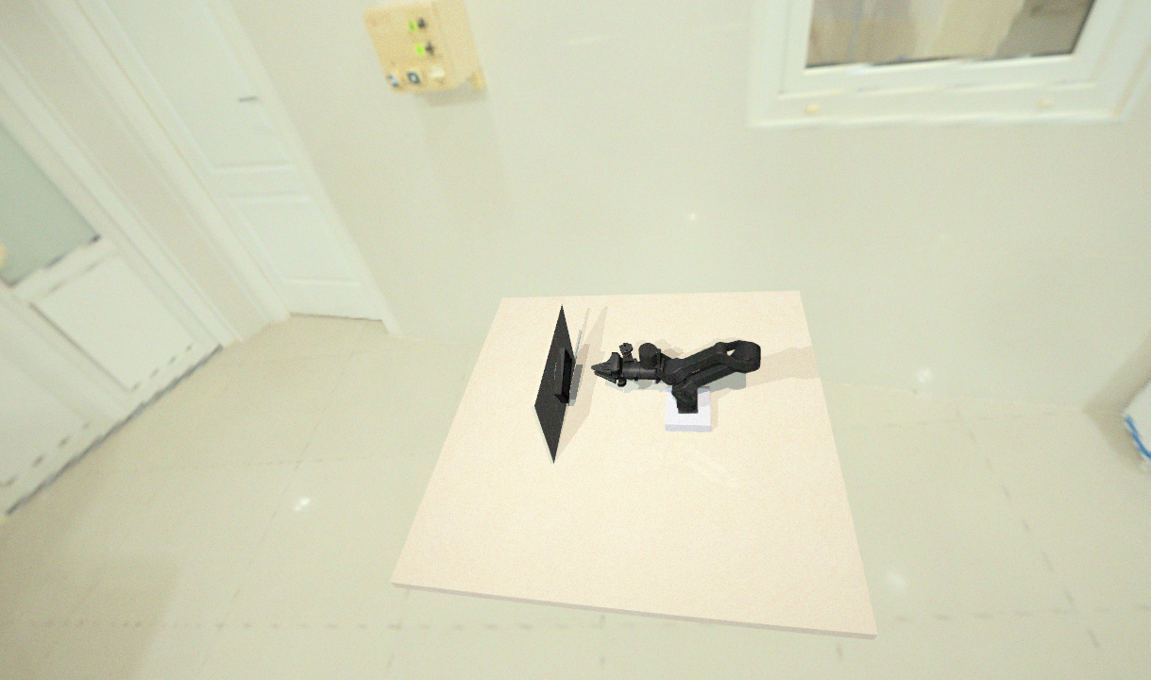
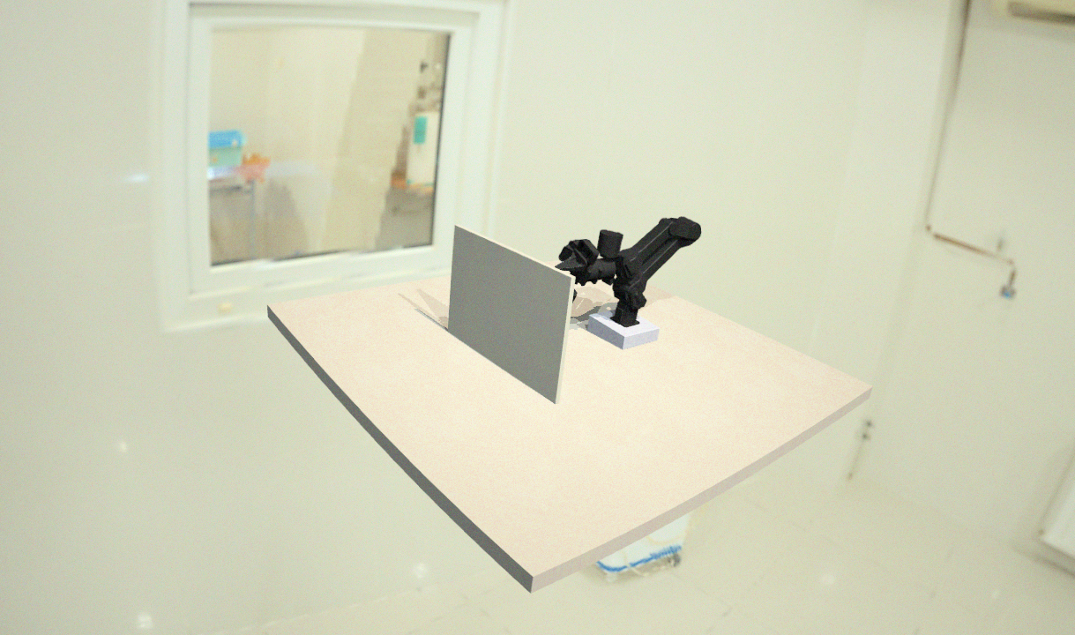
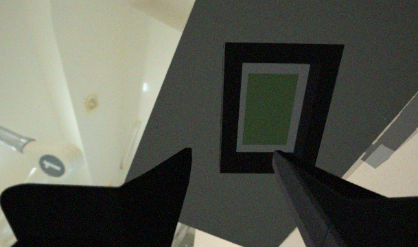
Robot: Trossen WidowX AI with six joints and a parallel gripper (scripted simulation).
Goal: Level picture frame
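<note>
Now: gripper tip 120 mm short of the picture frame, 60 mm above it and 30 mm to the left of it. Round my gripper tip: wall panel: 130 mm ahead, 70 mm below, 10 mm to the right.
</note>
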